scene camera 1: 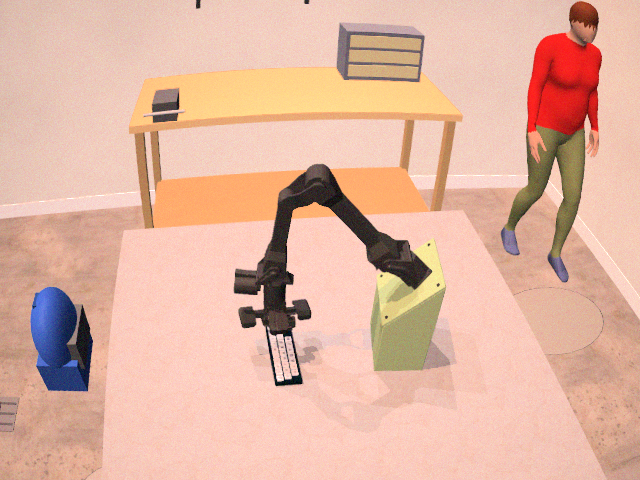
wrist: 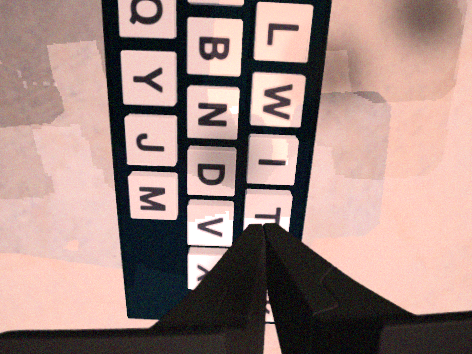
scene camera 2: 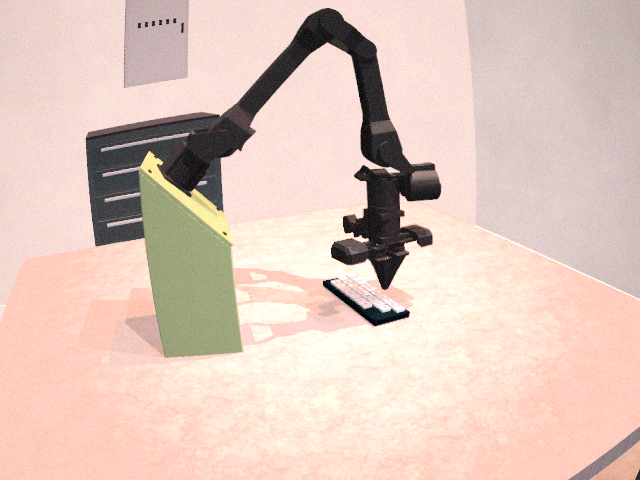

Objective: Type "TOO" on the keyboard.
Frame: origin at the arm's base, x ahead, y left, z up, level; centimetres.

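Seen in the pictures: gripper, between the fingertips: [scene camera 1: 274, 334] [wrist: 262, 236] [scene camera 2: 384, 289]; arm's base, origin of its link: [scene camera 1: 418, 275] [scene camera 2: 172, 180].
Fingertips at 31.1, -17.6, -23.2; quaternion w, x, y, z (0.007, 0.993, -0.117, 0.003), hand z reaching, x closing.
Observation:
Offsets run from my fingertips to a thing's top centre, as dx, dy, dz. Level surfaces: height alone.
The keyboard @(+0.0, +5.1, -2.1) [scene camera 1: 289, 382] [scene camera 2: 375, 318] [wrist: 150, 260] has a dark base and white lettered keys and lies flat on the table. My gripper [scene camera 1: 279, 329] [scene camera 2: 385, 287] [wrist: 262, 236] is shut and empty, pointing down above the keyboard. In the wrist view its tips overlap the lower edge of the T key @(+0.2, -0.5, -2.1) [wrist: 268, 201]. The I key @(+0.9, +1.5, -2.1) [wrist: 272, 160], the W key @(+1.6, +3.5, -2.1) [wrist: 278, 100] and the L key @(+2.3, +5.4, -2.1) [wrist: 283, 32] lie above T in the same column. The V key @(-1.9, -0.3, -2.1) [wrist: 210, 225] is to the left. The fingers hide keys below T. The O key does not show in the wrist view.
The green pedestal [scene camera 1: 403, 335] [scene camera 2: 193, 289] bears the arm's base on the table @(dz -3.9) [scene camera 1: 206, 423] [scene camera 2: 310, 413]. A wooden workbench [scene camera 1: 258, 98], a blue object [scene camera 1: 53, 325] and a person in red [scene camera 1: 566, 82] are beyond the table. A dark drawer cabinet [scene camera 2: 155, 129] stands behind the pedestal.

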